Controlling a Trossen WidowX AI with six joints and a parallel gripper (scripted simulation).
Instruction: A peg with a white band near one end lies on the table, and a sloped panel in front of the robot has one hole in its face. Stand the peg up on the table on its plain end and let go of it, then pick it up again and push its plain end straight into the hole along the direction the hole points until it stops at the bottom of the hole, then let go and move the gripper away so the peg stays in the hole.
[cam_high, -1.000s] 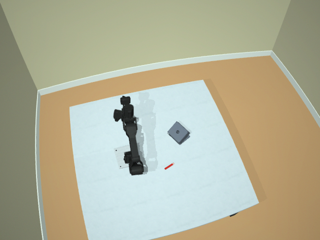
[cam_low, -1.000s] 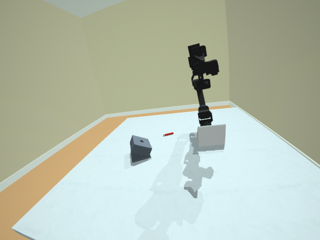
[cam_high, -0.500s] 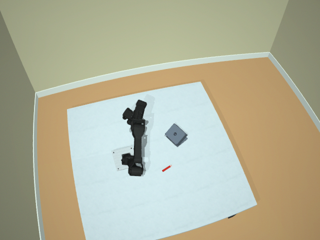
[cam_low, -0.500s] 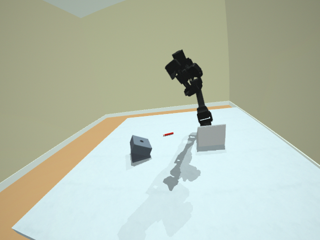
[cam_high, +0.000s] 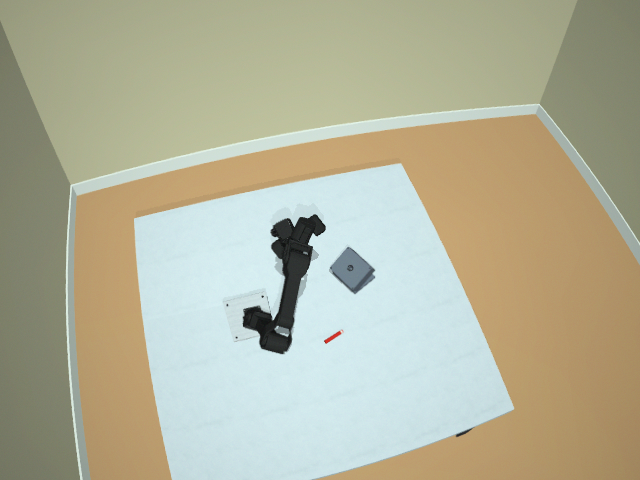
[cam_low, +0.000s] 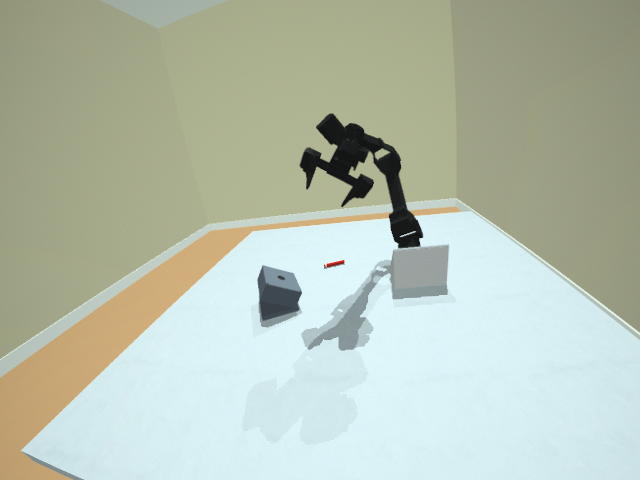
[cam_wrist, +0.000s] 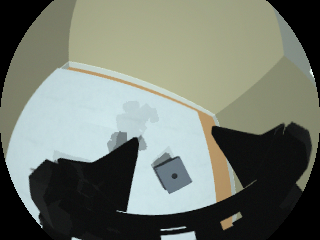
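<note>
Now: gripper tip 32 cm above the red peg, 28 cm to the left of it and 6 cm short of it. The rest, counted from my gripper tip: grey sloped panel: 27 cm below, 19 cm ahead, 5 cm to the right.
</note>
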